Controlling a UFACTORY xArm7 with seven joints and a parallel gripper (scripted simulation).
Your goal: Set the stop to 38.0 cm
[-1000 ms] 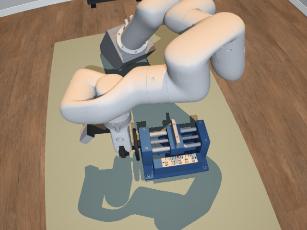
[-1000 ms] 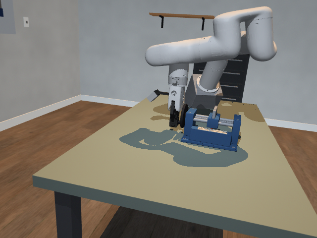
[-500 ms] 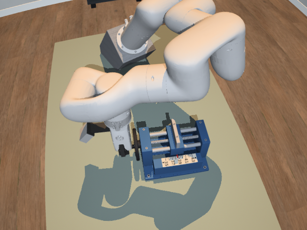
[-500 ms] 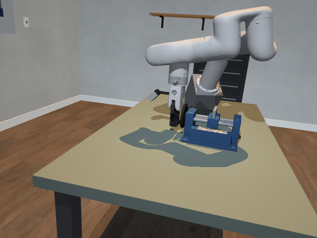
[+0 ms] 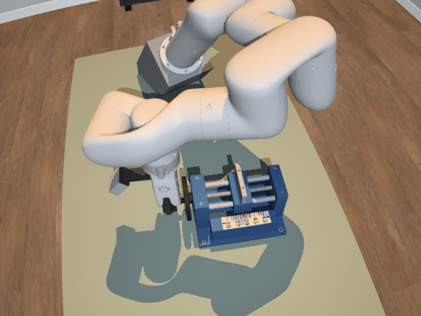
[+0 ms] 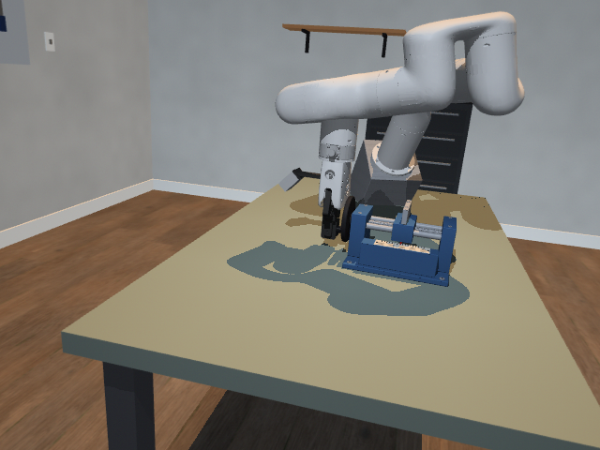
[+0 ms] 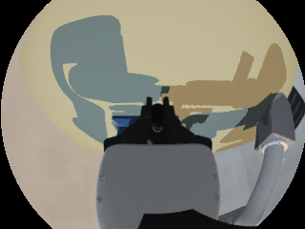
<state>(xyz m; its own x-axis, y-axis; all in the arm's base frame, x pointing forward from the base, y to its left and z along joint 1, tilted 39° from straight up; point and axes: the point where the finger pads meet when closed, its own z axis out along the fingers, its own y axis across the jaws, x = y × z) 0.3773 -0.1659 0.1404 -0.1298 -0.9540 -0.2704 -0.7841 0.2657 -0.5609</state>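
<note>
Right now the handwheel is 2 cm to the left of my hand, 1 cm ahead of it and 1 cm above it. From my hand the other things lie so: stop plate: 15 cm to the left, 5 cm ahead, 5 cm above.
</note>
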